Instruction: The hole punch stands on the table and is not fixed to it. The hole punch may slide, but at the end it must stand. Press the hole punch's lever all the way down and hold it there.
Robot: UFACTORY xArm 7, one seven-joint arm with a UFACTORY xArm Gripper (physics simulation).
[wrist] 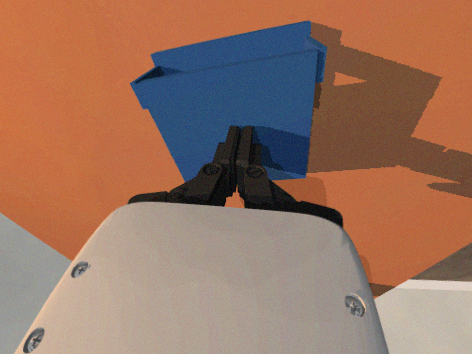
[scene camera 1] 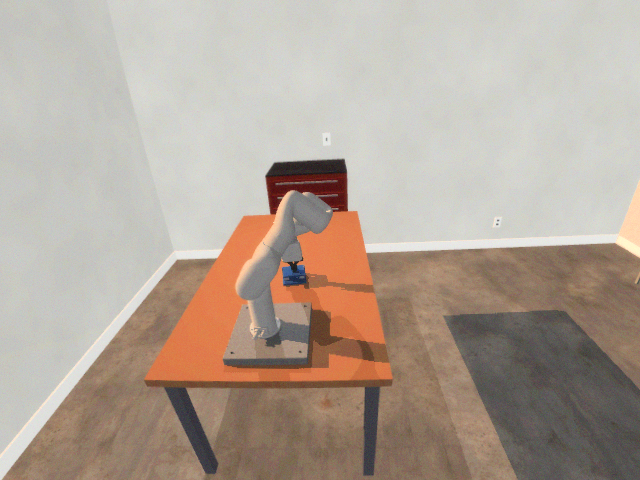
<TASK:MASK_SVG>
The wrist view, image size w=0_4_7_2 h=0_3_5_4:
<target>my gripper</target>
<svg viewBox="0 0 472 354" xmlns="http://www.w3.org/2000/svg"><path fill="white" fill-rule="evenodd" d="M364 267L353 241L343 229L343 218L340 212L330 207L302 200L301 202L296 201L290 194L271 181L267 176L266 169L261 166L262 144L252 143L253 126L245 126L245 128L242 128L242 132L238 126L230 126L225 143L219 142L213 161L203 165L195 178L175 187L168 193L167 191L135 195L129 199L127 205L114 210L101 223L75 257L47 299L14 354L389 354ZM237 188L239 196L244 200L245 208L224 207L226 198L232 197L233 192L236 193Z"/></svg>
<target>blue hole punch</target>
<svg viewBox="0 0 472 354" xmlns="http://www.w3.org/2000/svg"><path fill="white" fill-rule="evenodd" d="M311 21L302 21L158 51L150 55L155 67L132 81L130 85L142 109L149 110L185 182L195 178L203 165L213 161L219 142L225 143L230 126L238 126L241 132L245 126L253 126L252 143L262 144L261 166L266 169L267 176L271 181L306 178L315 82L323 82L327 53L325 45L310 37Z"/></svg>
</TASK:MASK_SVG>
